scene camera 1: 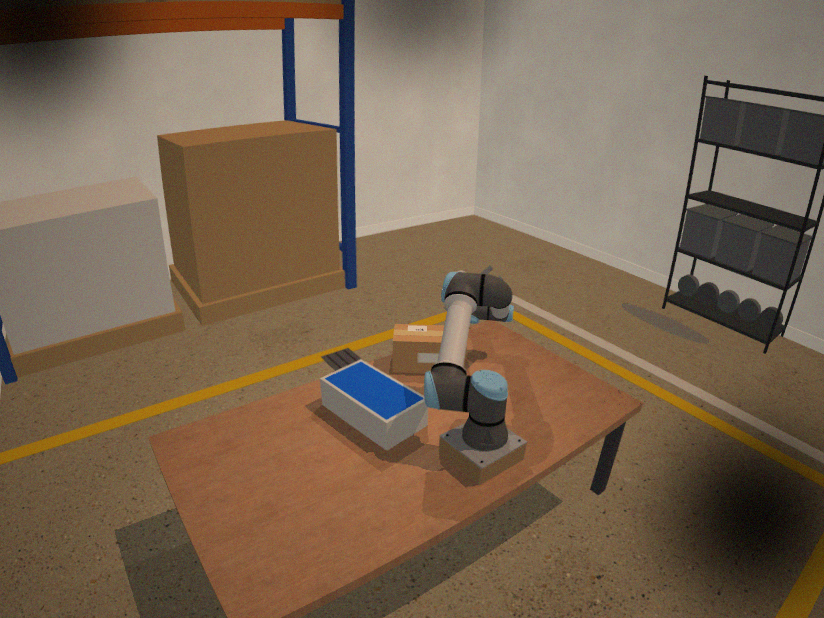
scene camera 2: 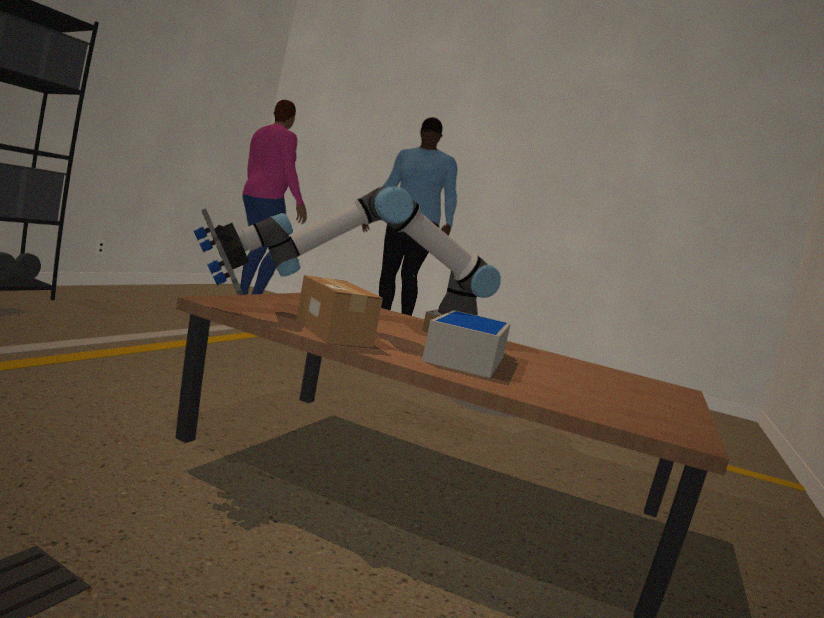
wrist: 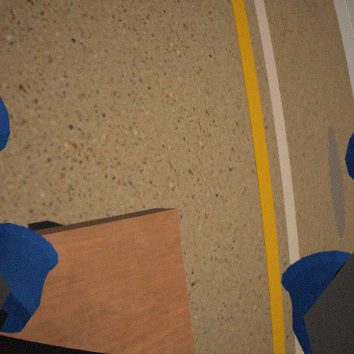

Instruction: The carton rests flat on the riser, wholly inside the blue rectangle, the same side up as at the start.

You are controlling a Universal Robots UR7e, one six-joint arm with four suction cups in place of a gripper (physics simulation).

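Places are measured from the arm's base along level axes (x ahead, y left, z up), in centimetres.
Pixels of known places: hand, tool point: (scene camera 2: 205, 258) (wrist: 171, 209); arm's base, link origin: (scene camera 1: 484, 436).
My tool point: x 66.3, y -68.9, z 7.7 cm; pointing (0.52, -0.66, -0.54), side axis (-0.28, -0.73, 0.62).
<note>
Ahead of a thing's pixels: the offset from my tool point to its top centre. "spot": to the spot under its first point. Level surfaces: height alone.
The brown carton {dx -12.9, dy +42.3, dz -0.3 cm} (scene camera 1: 408, 353) (scene camera 2: 340, 313) stands upright on the table, apart from the riser, with a white label on top and a pale patch on one side. The arm hides part of it in scene camera 1. The white riser {dx -25.1, dy +82.7, dz -3.3 cm} (scene camera 1: 356, 415) (scene camera 2: 462, 351) stands on the table with the blue rectangle {spot: dx -25.1, dy +82.8, dz -3.2 cm} (scene camera 1: 372, 388) (scene camera 2: 471, 321) on its top. My gripper (scene camera 2: 211, 256) is open, with nothing on its four cups. It is tilted, above the table's far left end and left of the carton in scene camera 2. The carton does not show in the wrist view.
The table {dz -15.3 cm} (scene camera 1: 279, 485) (scene camera 2: 599, 392) (wrist: 125, 285) carries the arm's base (scene camera 1: 482, 455), close to the riser. Two people (scene camera 2: 269, 162) (scene camera 2: 429, 176) stand behind the table. A black shelf rack (scene camera 1: 748, 209) stands on the right in scene camera 1, away from the table.
</note>
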